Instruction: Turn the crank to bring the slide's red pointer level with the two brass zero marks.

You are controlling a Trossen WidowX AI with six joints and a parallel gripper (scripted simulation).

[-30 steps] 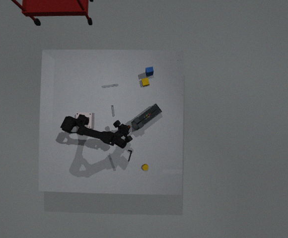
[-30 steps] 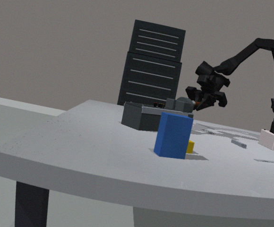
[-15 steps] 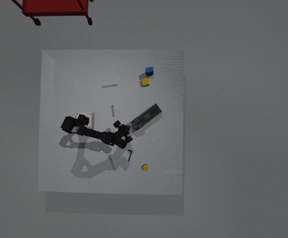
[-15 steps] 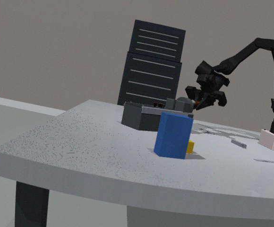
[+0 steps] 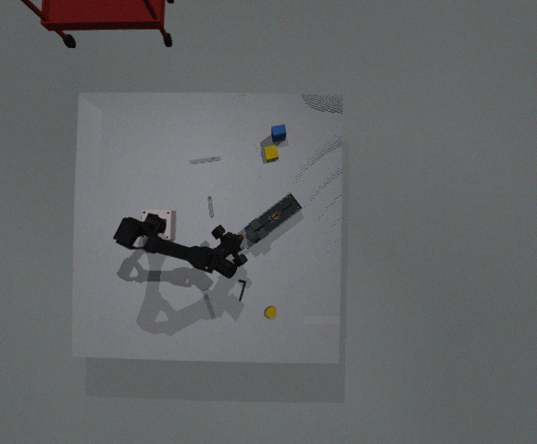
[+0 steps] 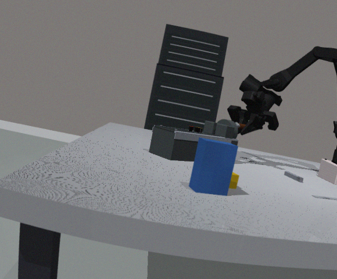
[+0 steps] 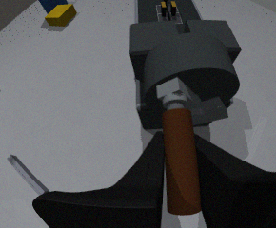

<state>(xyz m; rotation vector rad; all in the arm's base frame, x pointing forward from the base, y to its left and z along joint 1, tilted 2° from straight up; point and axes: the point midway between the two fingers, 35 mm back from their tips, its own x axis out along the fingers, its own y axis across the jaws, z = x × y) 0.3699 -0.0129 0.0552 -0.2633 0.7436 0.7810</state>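
Right now the brown crank handle is 2 cm above my gripper tip, 1 cm to the right of it and 1 cm behind it. From my gripper tip the other things lie so: red pointer: 15 cm ahead, 13 cm to the left, 1 cm below; then black hex key: 24 cm to the right, 9 cm below, 3 cm ahead; then yellow block: 41 cm to the left, 8 cm below, 7 cm ahead.
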